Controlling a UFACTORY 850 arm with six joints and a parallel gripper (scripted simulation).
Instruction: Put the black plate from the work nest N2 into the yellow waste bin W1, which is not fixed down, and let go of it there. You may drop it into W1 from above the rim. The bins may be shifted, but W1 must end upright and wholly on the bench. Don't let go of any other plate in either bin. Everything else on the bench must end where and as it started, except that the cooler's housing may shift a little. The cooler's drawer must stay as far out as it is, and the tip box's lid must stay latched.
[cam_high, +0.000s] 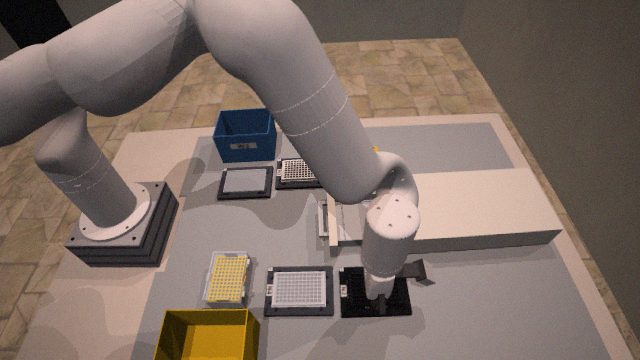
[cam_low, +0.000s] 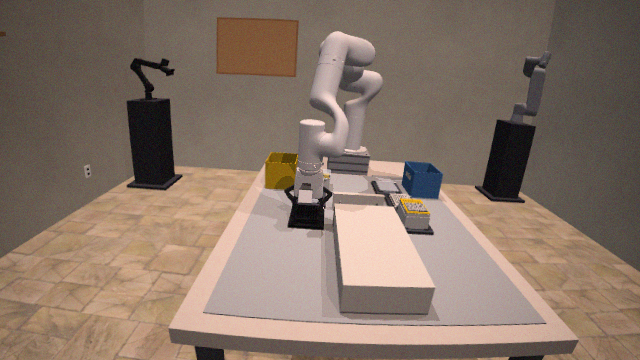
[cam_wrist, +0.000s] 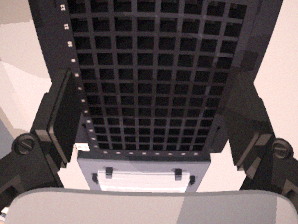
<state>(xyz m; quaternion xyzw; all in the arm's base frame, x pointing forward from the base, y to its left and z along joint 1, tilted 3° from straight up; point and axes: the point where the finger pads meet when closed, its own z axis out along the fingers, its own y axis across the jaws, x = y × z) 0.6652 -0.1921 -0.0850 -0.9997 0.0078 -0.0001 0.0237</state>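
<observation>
Right now my hand is 360 mm past the yellow waste bin W1, 130 mm to the left of it and 10 mm below it. Also, from my hand: white cooler 140 mm ahead, 190 mm to the left; then drawer 20 mm ahead, 190 mm to the left, 10 mm below; then black plate 10 mm below.
</observation>
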